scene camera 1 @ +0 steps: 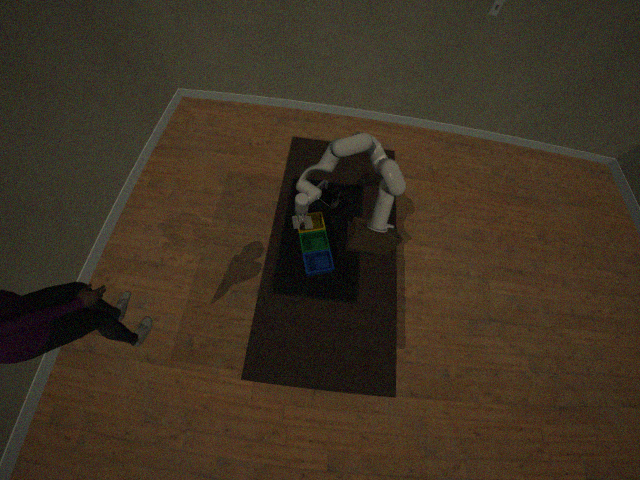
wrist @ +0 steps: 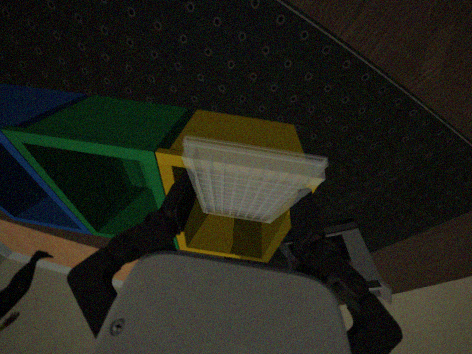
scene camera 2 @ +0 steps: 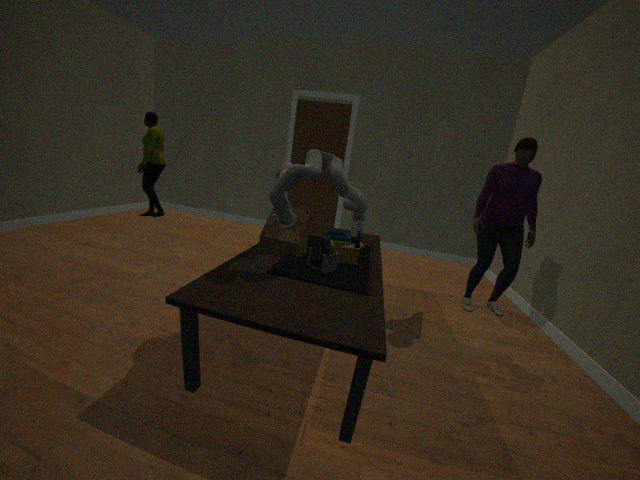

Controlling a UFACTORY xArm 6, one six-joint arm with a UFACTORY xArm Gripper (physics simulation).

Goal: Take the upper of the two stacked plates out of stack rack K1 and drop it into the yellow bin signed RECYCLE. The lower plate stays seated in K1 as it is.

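Frame: origin at the arm's base, x ahead, y left, z up, level; centimetres.
Where they show: gripper, fingertip midpoint: [scene camera 1: 300, 222] [wrist: 245, 190] [scene camera 2: 354, 245]; arm's base at its link origin: [scene camera 1: 376, 228] [scene camera 2: 287, 220].
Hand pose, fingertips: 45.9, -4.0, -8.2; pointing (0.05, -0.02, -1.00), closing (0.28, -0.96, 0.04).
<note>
Each offset is from my fingertips to the top centre of the thing, as dx, dy, dz. "pt": to the spot under its first point. Level surfaces: height alone.
My gripper [scene camera 1: 302, 222] [scene camera 2: 357, 239] [wrist: 245, 190] is shut on a clear plate with a grid of wells. The plate [wrist: 252, 172] sits between the dark fingers, tilted, over the mouth of the yellow bin [scene camera 1: 318, 221] [scene camera 2: 347, 256] [wrist: 240, 123]. Part of the bin's inside shows below the plate. How far the plate reaches into the bin is hard to tell. A grey rack structure @[-16.8, -24.4, +1.7] [scene camera 2: 327, 267] [wrist: 365, 255] stands near the yellow bin. I cannot tell whether it is K1, and the lower plate cannot be made out in these dark views.
The green bin @[-9.5, +11.7, -0.3] [scene camera 1: 313, 241] [wrist: 105, 120] adjoins the yellow one, with the blue bin @[pt -13.2, +22.4, -9.7] [scene camera 1: 318, 262] [wrist: 35, 104] beyond. They stand on a black mat @[dz -10.3] [scene camera 1: 346, 281] [wrist: 210, 75] on the dark table @[dz -11.6] [scene camera 1: 320, 346] [scene camera 2: 289, 310]. People [scene camera 2: 509, 206] [scene camera 2: 153, 147] stand away from the table.
</note>
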